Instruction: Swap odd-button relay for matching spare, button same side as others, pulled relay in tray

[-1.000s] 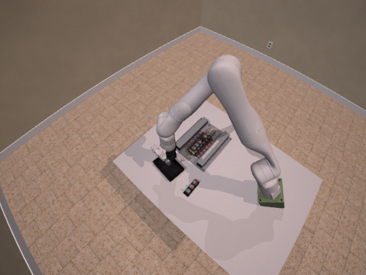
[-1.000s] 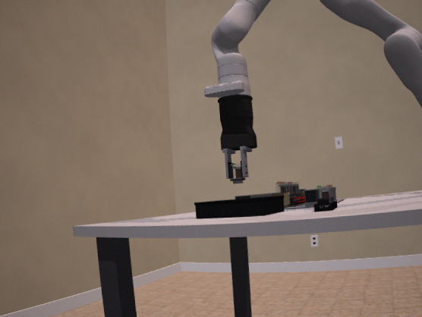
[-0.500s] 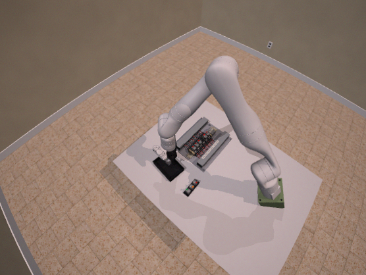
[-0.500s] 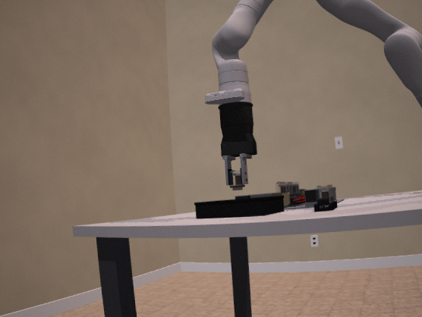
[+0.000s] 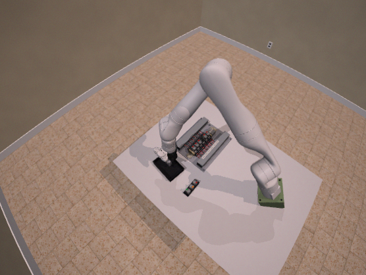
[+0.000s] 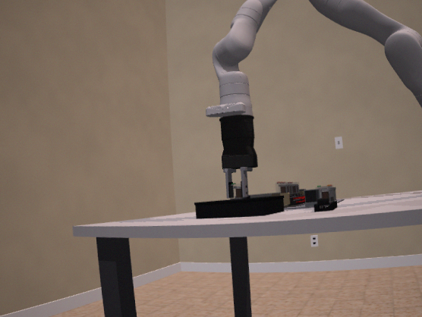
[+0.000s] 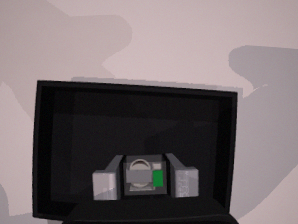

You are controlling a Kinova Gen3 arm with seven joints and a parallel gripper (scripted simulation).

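Now: the black tray 10 mm behind my hand, 10 mm to the left of it and 40 mm below it. Also, from my hand: spare holder 190 mm behind, 40 mm to the right, 50 mm below; relay panel 20 mm ahead, 270 mm to the right, 60 mm below; red wiring 30 mm behind, 260 mm to the right, 40 mm below.
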